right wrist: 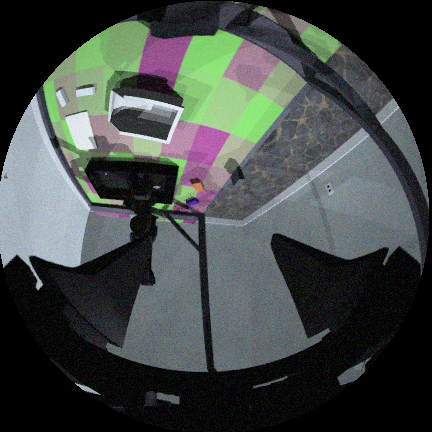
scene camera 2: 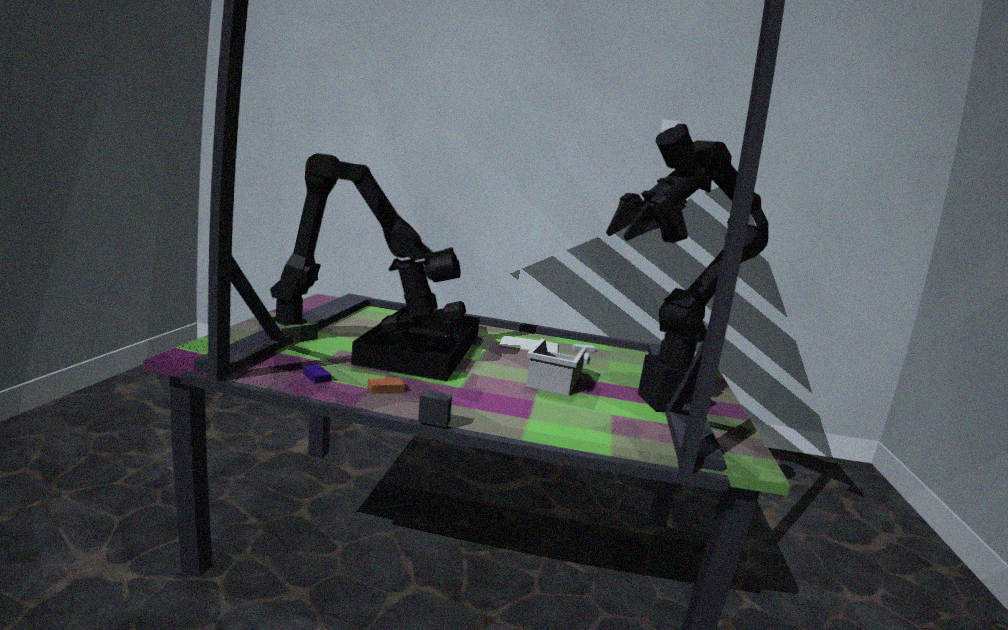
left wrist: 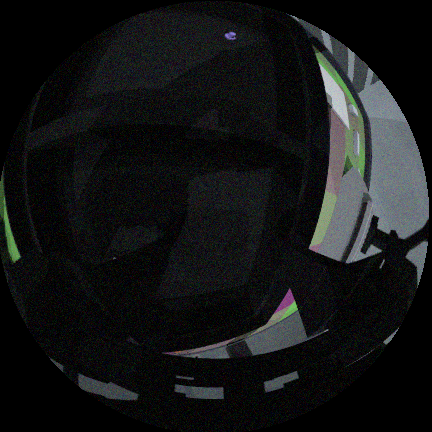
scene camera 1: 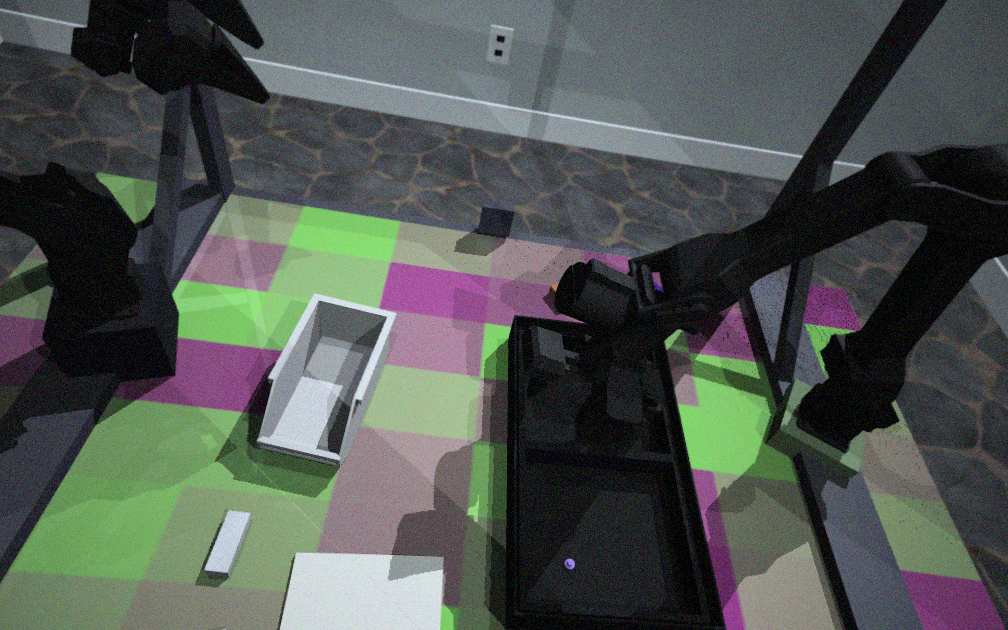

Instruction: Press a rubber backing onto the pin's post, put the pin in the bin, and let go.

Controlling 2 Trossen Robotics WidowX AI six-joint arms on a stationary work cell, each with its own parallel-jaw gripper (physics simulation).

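Seen in the pictures: left gripper, between the fingertips: (right wrist: 148, 176) (scene camera 2: 432, 353) (left wrist: 225, 243) (scene camera 1: 556, 402); right gripper, between the fingertips: (right wrist: 211, 241) (scene camera 2: 615, 236) (scene camera 1: 263, 71); left arm's base, origin of its link: (right wrist: 151, 216) (scene camera 2: 288, 320) (scene camera 1: 825, 422); right arm's base, origin of its link: (scene camera 2: 675, 363) (scene camera 1: 105, 297).
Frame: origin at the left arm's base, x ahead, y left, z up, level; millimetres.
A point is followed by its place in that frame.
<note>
A long black bin (scene camera 1: 512, 438) @[x 326, y 268, z 0 mm] (scene camera 2: 402, 361) @[x 332, y 62, z -12 mm] (right wrist: 128, 165) @[x 324, y 270, z -15 mm] stands on the checkered table. A tiny purple piece (scene camera 1: 569, 564) @[x 203, y 346, z -27 mm] (left wrist: 230, 36) @[x 204, y 341, z -30 mm] (right wrist: 106, 173) @[x 201, y 339, z -31 mm] lies on its floor at the near end. A small pale speck (right wrist: 156, 187) @[x 250, y 106, z -30 mm] (left wrist: 113, 257) @[x 240, y 121, z -32 mm] shows in the bin under the left arm; I cannot tell what it is. My left gripper (scene camera 1: 620, 388) (scene camera 2: 442, 313) is down inside the far end of the bin with its fingers open; they are dark against the dark bin. My right gripper (scene camera 2: 627, 221) @[x 672, y 249, z 305 mm] (right wrist: 211, 241) @[x 672, y 249, z 305 mm] is open and empty, high above the table.
A white open box (scene camera 1: 377, 356) @[x 506, y 291, z 38 mm] (scene camera 2: 548, 378) @[x 575, y 249, z -10 mm] (right wrist: 173, 125) @[x 579, y 249, z 38 mm] stands beside the bin. A white slab (scene camera 1: 364, 590) @[x 367, y 484, z -33 mm] and a small white block (scene camera 1: 228, 540) @[x 507, y 521, z -26 mm] lie near the front. A dark cube (scene camera 1: 495, 221) @[x 546, y -56, z -5 mm] (scene camera 2: 434, 408) @[x 557, y -77, z -2 mm], an orange block (scene camera 2: 387, 384) @[x 394, y -34, z -22 mm] and a blue block (scene camera 2: 317, 373) @[x 275, y -109, z -24 mm] lie near the table's edge.
</note>
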